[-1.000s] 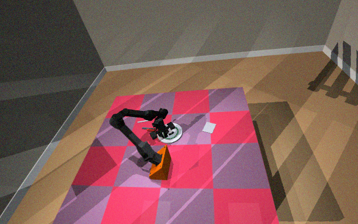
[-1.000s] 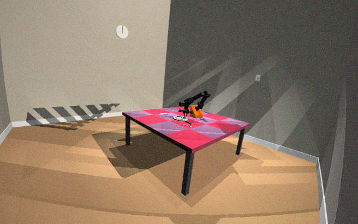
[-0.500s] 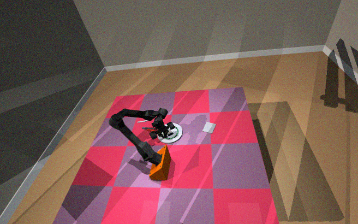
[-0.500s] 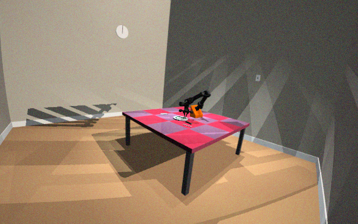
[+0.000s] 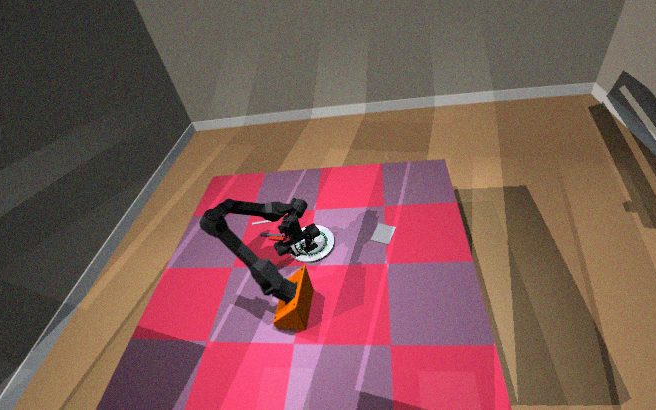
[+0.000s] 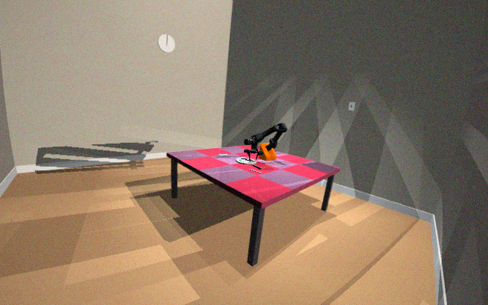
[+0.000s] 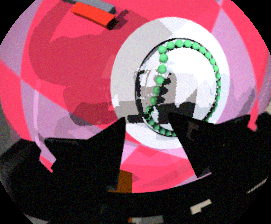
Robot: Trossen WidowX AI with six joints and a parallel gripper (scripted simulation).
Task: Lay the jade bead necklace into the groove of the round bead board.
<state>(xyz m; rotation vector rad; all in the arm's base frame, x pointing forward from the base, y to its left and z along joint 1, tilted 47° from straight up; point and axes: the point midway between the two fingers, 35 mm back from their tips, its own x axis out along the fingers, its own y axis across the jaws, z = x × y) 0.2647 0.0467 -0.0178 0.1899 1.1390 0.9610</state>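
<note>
The round white bead board lies 50 mm ahead of my gripper tip, 30 mm to the right of it and 10 mm below it. From my gripper tip the other things lie so: red-handled tool (100 mm ahead, 140 mm to the left, 10 mm below); then flat grey pad (90 mm ahead, 340 mm to the right, 10 mm below); then thin white rod (210 mm ahead, 210 mm to the left, 10 mm below).
</note>
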